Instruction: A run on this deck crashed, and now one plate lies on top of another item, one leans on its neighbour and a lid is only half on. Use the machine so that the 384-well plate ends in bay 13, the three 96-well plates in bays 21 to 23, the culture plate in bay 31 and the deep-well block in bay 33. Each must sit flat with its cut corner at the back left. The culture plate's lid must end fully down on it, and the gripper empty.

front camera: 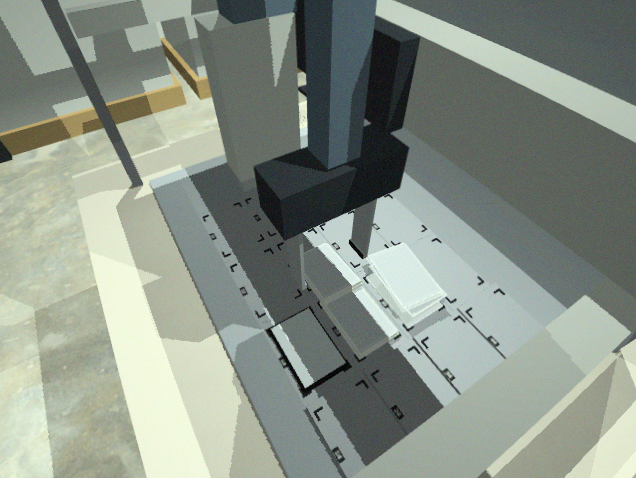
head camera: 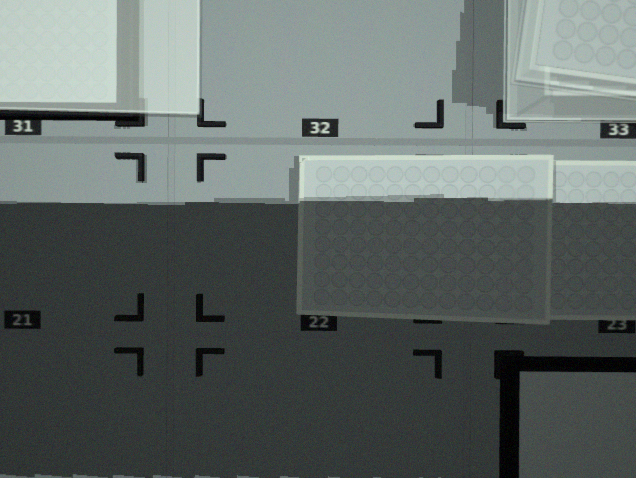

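Pixels of known places: gripper, fingertip midpoint: [front camera: 329, 264]; robot's base at its link origin: [front camera: 204, 218].
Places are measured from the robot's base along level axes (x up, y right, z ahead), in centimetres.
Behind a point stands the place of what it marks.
Note:
My gripper [front camera: 331, 270] @(y -10.5, x 16.0, z 35.8 cm) is open, its jaws wide apart around the far 96-well plate [front camera: 335, 276] @(y -15.7, x 2.5, z 30.6 cm) [head camera: 426, 236] @(y -15.1, x 2.2, z 28.2 cm), touching neither side visibly. That plate straddles bays 22 and 23, its right end raised on the neighbouring 96-well plate [front camera: 364, 322] @(y -15.0, x 1.5, z 40.9 cm) [head camera: 593, 246] @(y -14.7, x 1.4, z 37.0 cm) in bay 23. Another 96-well plate [front camera: 406, 274] @(y -25.6, x 5.6, z 38.8 cm) [head camera: 596, 35] @(y -23.6, x 5.6, z 34.3 cm) lies turned on the deep-well block [front camera: 412, 314] @(y -21.9, x 4.1, z 45.0 cm) [head camera: 534, 106] @(y -21.5, x 2.6, z 33.3 cm) in bay 33. The culture plate [head camera: 51, 115] @(y -21.5, x 0.8, z 8.4 cm) is in bay 31, with its lid [head camera: 169, 61] @(y -24.1, x 1.5, z 15.0 cm) shifted right; the gripper hides both in the front view. The black-edged 384-well plate [front camera: 321, 349] @(y -6.0, x 1.4, z 41.1 cm) [head camera: 509, 421] @(y -5.3, x 0.8, z 33.0 cm) is at bay 13. Cut corners are unclear.
The parked pipetting stage [front camera: 257, 97] stands behind the gripper at the left. A long wall [front camera: 514, 169] runs along the right of the deck. Black corner marks and bay labels 21 [head camera: 22, 319] @(y -10.4, x 0.0, z 6.4 cm) and 32 [head camera: 319, 127] @(y -21.1, x 0.0, z 22.8 cm) show on the deck.

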